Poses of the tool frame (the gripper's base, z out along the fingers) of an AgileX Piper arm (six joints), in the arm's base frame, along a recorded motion.
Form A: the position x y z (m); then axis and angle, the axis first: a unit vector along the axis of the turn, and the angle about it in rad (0 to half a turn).
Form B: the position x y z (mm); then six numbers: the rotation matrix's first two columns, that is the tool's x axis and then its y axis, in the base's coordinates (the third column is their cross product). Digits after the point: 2 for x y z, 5 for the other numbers.
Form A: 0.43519 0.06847 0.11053 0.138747 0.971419 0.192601 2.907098
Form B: 435.19 68.47 110.53 -0.93466 0.31063 -0.17300 0.22112 0.88885 0.40131
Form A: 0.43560 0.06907 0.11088 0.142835 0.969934 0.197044 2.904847
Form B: 435.60 69.07 110.88 -0.93187 0.31943 -0.17198 0.22700 0.88320 0.41041
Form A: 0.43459 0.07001 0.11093 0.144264 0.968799 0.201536 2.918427
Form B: 434.59 70.01 110.93 -0.93409 0.32066 -0.15698 0.23146 0.87867 0.41758
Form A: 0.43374 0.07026 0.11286 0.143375 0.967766 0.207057 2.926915
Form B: 433.74 70.26 112.86 -0.93640 0.31843 -0.14747 0.23021 0.87460 0.42671
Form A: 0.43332 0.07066 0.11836 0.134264 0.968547 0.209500 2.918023
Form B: 433.32 70.66 118.36 -0.93951 0.30329 -0.15918 0.21040 0.87771 0.43054
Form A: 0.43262 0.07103 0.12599 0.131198 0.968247 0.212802 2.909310
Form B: 432.62 71.03 125.99 -0.93918 0.29964 -0.16780 0.20167 0.87668 0.43676
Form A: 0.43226 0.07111 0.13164 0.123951 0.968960 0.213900 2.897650
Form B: 432.26 71.11 131.64 -0.94012 0.28831 -0.18179 0.18499 0.87958 0.43832
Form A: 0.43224 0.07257 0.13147 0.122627 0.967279 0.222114 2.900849
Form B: 432.24 72.57 131.47 -0.94152 0.28677 -0.17693 0.18085 0.87311 0.45273
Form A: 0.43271 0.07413 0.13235 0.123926 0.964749 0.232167 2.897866
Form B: 432.71 74.13 132.35 -0.94018 0.29161 -0.17612 0.17955 0.86353 0.47125
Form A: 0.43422 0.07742 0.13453 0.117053 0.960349 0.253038 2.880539
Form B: 434.22 77.42 134.53 -0.93918 0.28632 -0.18963 0.15571 0.84717 0.50799
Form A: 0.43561 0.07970 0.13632 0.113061 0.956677 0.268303 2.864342
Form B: 435.61 79.70 136.32 -0.93673 0.28563 -0.20234 0.13876 0.83370 0.53450
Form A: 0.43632 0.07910 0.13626 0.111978 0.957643 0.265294 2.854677
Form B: 436.32 79.10 136.26 -0.93456 0.28516 -0.21281 0.13501 0.83755 0.52942
